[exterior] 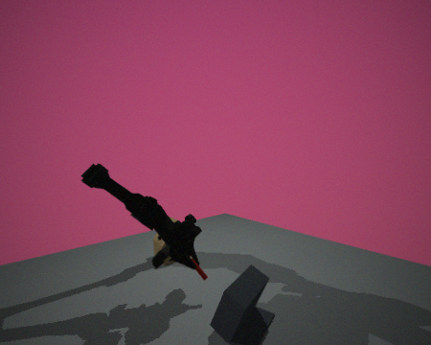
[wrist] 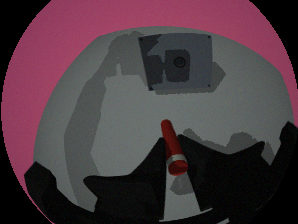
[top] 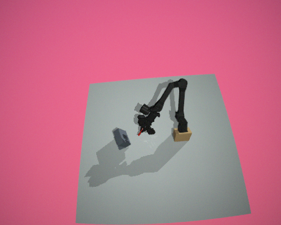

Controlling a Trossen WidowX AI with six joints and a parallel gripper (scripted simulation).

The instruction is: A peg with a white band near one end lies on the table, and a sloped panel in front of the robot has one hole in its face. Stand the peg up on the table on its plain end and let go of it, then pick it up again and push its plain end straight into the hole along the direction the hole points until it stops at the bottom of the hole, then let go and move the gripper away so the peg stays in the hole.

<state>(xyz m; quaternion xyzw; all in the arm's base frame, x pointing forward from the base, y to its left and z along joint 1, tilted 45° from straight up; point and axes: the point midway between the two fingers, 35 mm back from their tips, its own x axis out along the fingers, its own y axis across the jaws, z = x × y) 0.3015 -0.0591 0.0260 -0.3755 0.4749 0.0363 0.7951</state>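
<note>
Right now my gripper tip is 16 cm short of the grey sloped panel, 3 cm above it and 2 cm to the right of it. Also, from my gripper tip: red peg (1 cm to the right, 1 cm behind, 1 cm above).
</note>
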